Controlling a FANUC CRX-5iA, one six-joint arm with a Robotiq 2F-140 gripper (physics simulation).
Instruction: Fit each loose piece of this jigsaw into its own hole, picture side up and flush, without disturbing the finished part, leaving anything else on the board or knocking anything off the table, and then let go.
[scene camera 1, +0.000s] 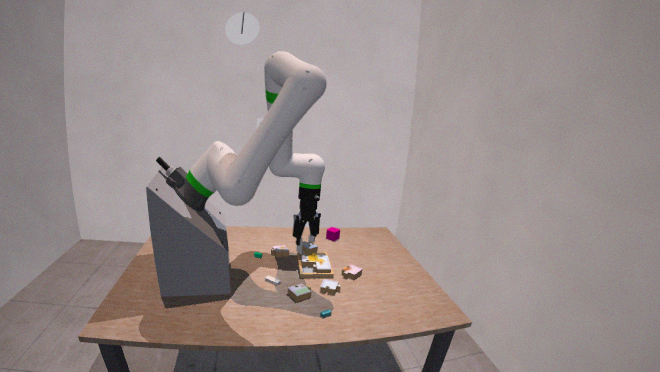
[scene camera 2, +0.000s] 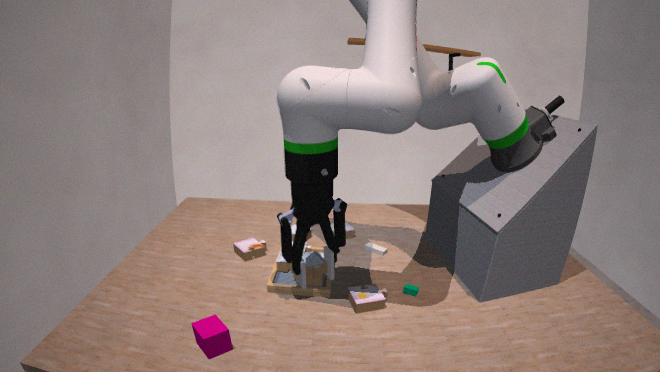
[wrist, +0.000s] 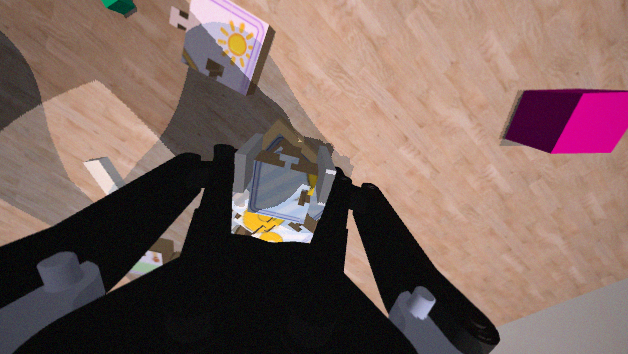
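Observation:
A blue-striped jigsaw piece (scene camera 1: 310, 248) (scene camera 2: 315, 272) (wrist: 280, 185) stands high at one corner of the wooden-rimmed board (scene camera 1: 316, 275) (scene camera 2: 280, 288), turned against the rim. My gripper (scene camera 1: 306, 243) (scene camera 2: 316, 266) (wrist: 289, 153) points down, its pads against two opposite sides of this piece; it is shut on it. Whether the piece's underside touches the board is hidden. The yellow duck part (scene camera 1: 322, 262) (wrist: 260, 220) lies in the board beside it. A bare blue-grey recess (scene camera 2: 284, 278) shows in the board. A white piece (scene camera 1: 330, 285) lies on the table in front of the board.
Around the board lie a sun piece (scene camera 1: 280, 251) (scene camera 2: 367, 299) (wrist: 236, 45), a pink-and-orange piece (scene camera 1: 352, 271) (scene camera 2: 249, 247) and a green-and-pink piece (scene camera 1: 299, 291). A magenta cube (scene camera 1: 333, 234) (scene camera 2: 212, 336) (wrist: 570, 121), green block (scene camera 2: 410, 290), white block (scene camera 2: 376, 248) and teal block (scene camera 1: 325, 313) stand farther off.

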